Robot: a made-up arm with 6 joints. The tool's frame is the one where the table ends. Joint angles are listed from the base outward.
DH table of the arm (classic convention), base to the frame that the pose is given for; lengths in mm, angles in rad. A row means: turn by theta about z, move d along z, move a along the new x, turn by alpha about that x. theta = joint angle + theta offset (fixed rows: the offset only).
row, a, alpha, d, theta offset
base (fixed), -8.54, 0, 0, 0.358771
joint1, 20, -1.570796, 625, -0.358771
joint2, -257.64, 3.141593, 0, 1.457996
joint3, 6, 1.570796, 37, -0.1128
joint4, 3, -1.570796, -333, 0
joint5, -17, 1.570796, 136, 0
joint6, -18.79, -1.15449, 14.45, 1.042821
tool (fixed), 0, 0, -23.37, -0.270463
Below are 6 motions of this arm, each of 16 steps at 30 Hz.
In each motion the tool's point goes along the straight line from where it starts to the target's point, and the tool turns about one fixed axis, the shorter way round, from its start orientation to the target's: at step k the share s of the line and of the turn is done. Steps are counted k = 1, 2, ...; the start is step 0. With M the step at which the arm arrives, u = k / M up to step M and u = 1 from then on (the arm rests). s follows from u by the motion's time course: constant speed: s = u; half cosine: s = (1 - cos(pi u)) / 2; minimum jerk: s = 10 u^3 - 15 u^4 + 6 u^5.
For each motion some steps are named. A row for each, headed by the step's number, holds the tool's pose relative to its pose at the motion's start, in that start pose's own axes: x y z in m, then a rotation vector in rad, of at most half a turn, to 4 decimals.
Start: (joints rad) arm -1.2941 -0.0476 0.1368 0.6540 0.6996 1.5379
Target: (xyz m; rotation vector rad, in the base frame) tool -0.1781 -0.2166 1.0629 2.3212 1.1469 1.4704
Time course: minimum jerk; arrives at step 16
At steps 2, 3, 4, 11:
2: 0.0024 -0.0007 0.0001 -0.0066 -0.0064 0.0089
3: 0.0074 -0.0023 0.0003 -0.0201 -0.0194 0.0271
4: 0.0158 -0.0048 0.0006 -0.0427 -0.0411 0.0575
11: 0.1249 -0.0381 0.0050 -0.3384 -0.3258 0.4558

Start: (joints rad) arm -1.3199 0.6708 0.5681 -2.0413 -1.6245 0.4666
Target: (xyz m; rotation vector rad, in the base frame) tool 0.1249 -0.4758 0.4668 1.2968 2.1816 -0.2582
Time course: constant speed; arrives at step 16
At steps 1, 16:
1: 0.0135 -0.0014 0.0055 -0.0327 0.0437 -0.0234
16: 0.2155 -0.0230 0.0878 -0.5233 0.6999 -0.3740

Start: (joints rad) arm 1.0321 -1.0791 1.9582 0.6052 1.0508 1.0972
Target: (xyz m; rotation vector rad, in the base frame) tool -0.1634 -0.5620 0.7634 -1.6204 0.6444 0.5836
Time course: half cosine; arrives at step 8
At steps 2, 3, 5, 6, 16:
2: -0.0049 -0.0081 0.0021 -0.0446 0.0150 0.0276
3: -0.0103 -0.0170 0.0044 -0.0940 0.0315 0.0582
5: -0.0231 -0.0380 0.0097 -0.2105 0.0706 0.1304
6: -0.0285 -0.0469 0.0120 -0.2599 0.0872 0.1609
16: -0.0334 -0.0550 0.0141 -0.3045 0.1021 0.1886

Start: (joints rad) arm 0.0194 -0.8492 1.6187 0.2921 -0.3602 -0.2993
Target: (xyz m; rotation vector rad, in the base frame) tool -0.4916 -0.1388 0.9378 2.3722 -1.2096 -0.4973
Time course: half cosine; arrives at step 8
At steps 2, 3, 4, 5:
2: -0.0021 -0.0010 0.0015 0.0157 -0.0334 0.0073
3: -0.0044 -0.0022 0.0032 0.0330 -0.0705 0.0154
4: -0.0071 -0.0035 0.0051 0.0534 -0.1142 0.0249
5: -0.0098 -0.0048 0.0071 0.0739 -0.1579 0.0344

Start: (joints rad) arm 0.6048 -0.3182 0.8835 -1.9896 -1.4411 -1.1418
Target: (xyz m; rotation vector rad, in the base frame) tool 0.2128 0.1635 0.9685 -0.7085 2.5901 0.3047
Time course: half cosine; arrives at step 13
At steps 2, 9, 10, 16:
2: 0.0061 0.0014 0.0116 -0.0044 0.0325 0.0168
9: 0.0831 0.0197 0.1586 -0.0598 0.4456 0.2298
10: 0.0927 0.0220 0.1768 -0.0667 0.4968 0.2562
16: 0.1060 0.0251 0.2022 -0.0763 0.5683 0.2931

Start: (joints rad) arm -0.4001 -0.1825 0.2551 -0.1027 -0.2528 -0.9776
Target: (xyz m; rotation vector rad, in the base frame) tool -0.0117 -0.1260 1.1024 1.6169 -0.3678 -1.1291
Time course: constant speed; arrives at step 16
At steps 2, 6, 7, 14, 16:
2: -0.0071 -0.0259 0.0038 0.0117 -0.0255 0.1480
6: -0.0212 -0.0777 0.0114 0.0352 -0.0765 0.4441
7: -0.0247 -0.0907 0.0133 0.0411 -0.0893 0.5182
14: -0.0495 -0.1814 0.0267 0.0821 -0.1786 1.0363
16: -0.0566 -0.2073 0.0305 0.0938 -0.2041 1.1844

